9 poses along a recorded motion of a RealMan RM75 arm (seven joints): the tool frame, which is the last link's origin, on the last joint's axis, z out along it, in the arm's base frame.
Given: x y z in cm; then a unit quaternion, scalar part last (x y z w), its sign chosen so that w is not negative.
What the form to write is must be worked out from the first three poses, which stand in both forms.
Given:
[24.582, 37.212, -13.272, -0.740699, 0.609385, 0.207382, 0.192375]
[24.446, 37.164, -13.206, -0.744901, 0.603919, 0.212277, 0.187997]
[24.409, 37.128, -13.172, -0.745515, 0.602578, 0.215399, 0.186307]
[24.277, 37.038, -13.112, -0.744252, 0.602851, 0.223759, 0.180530]
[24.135, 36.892, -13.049, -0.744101, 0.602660, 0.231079, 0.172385]
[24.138, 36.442, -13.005, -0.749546, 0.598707, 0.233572, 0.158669]
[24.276, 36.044, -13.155, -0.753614, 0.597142, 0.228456, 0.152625]
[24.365, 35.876, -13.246, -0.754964, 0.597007, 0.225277, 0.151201]
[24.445, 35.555, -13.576, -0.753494, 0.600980, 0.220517, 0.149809]
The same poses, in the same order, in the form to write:
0.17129, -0.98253, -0.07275, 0.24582; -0.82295, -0.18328, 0.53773, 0.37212; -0.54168, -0.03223, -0.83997, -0.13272; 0, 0, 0, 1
0.18044, -0.97953, -0.08918, 0.24446; -0.81990, -0.19988, 0.53647, 0.37164; -0.54332, -0.02368, -0.83919, -0.13206; 0, 0, 0, 1
0.18101, -0.97872, -0.09664, 0.24409; -0.81820, -0.20438, 0.53738, 0.37128; -0.54570, -0.01820, -0.83779, -0.13172; 0, 0, 0, 1
0.17300, -0.97814, -0.11540, 0.24277; -0.81656, -0.20796, 0.53851, 0.37038; -0.55073, 0.00107, -0.83468, -0.13112; 0, 0, 0, 1
0.16681, -0.97655, -0.13611, 0.24135; -0.81721, -0.21417, 0.53507, 0.36892; -0.55167, 0.02198, -0.83377, -0.13049; 0, 0, 0, 1
0.17399, -0.97164, -0.16015, 0.24138; -0.82339, -0.23275, 0.51754, 0.36442; -0.54014, 0.04182, -0.84054, -0.13005; 0, 0, 0, 1
0.18246, -0.96977, -0.16206, 0.24276; -0.83029, -0.24025, 0.50288, 0.36044; -0.52661, 0.04280, -0.84903, -0.13155; 0, 0, 0, 1
0.18567, -0.96956, -0.15962, 0.24365; -0.83331, -0.24144, 0.49729, 0.35876; -0.52069, 0.04068, -0.85278, -0.13246; 0, 0, 0, 1
0.18039, -0.97174, -0.15225, 0.24445; -0.83960, -0.23276, 0.49081, 0.35555; -0.51238, 0.03929, -0.85786, -0.13576; 0, 0, 0, 1

